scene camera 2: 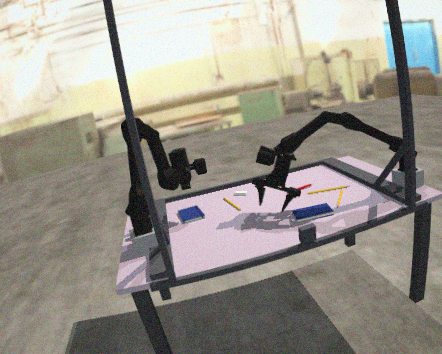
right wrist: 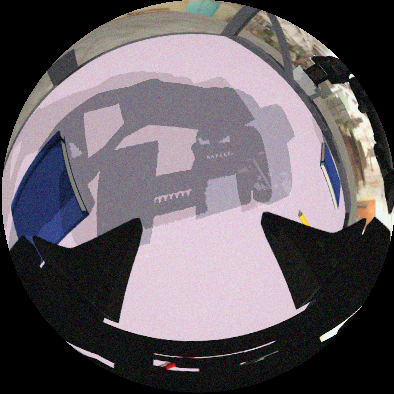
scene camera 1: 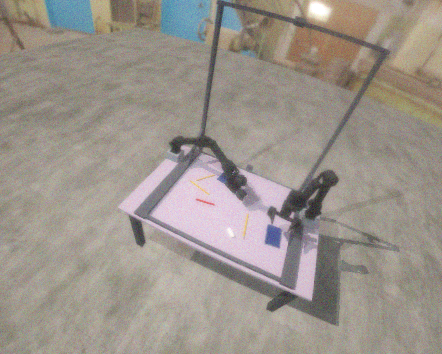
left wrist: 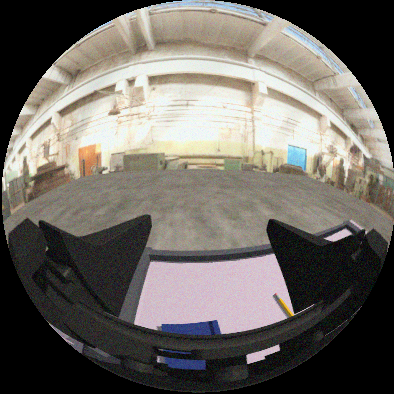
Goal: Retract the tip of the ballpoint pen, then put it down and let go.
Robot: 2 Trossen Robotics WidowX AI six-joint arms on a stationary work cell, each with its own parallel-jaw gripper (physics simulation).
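Seen in the pictures: left gripper, between the fingertips: [scene camera 1: 280, 228] [left wrist: 211, 223]; right gripper, between the fingertips: [scene camera 2: 270, 208] [right wrist: 202, 222]; left arm's base, origin of its link: [scene camera 2: 142, 231] [right wrist: 310, 77] [scene camera 1: 309, 215]; right arm's base, origin of its link: [scene camera 1: 175, 150].
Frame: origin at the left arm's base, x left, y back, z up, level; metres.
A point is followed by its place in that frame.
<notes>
A thin red pen [scene camera 1: 205, 202] {z -0.062, x 0.098, y -0.687 m} [scene camera 2: 304, 187] {z -0.064, x 0.088, y -0.715 m} lies flat on the table, at the left in scene camera 1 and behind the right gripper in scene camera 2. A small red bit of it also shows through a gap at the bottom of the right wrist view. It is too small to tell whether its tip is out. My right gripper [scene camera 2: 272, 206] {z -0.056, x -0.028, y -0.486 m} [right wrist: 202, 222] {z -0.056, x -0.028, y -0.486 m} is open and empty, pointing down above the table between the two blue books. My left gripper [left wrist: 211, 223] {z 0.131, x 0.268, y -0.247 m} is open and empty, raised near the left arm's base and facing out across the table.
One blue book [scene camera 1: 273, 235] {z -0.058, x 0.194, y -0.220 m} [scene camera 2: 191, 214] {z -0.057, x 0.171, y -0.218 m} [left wrist: 189, 328] {z -0.058, x 0.251, y -0.223 m} lies near the left arm; another [scene camera 2: 313, 212] {z -0.058, x -0.179, y -0.584 m} [right wrist: 37, 192] {z -0.058, x -0.160, y -0.566 m} lies beside the right gripper. A yellow pencil [scene camera 1: 245, 226] {z -0.063, x 0.185, y -0.400 m} [scene camera 2: 231, 204] {z -0.065, x 0.161, y -0.397 m} lies near a white block [scene camera 1: 230, 232] {z -0.058, x 0.261, y -0.482 m} [scene camera 2: 240, 193] {z -0.061, x 0.253, y -0.474 m}. Two more yellow pencils lie near the right arm's side.
</notes>
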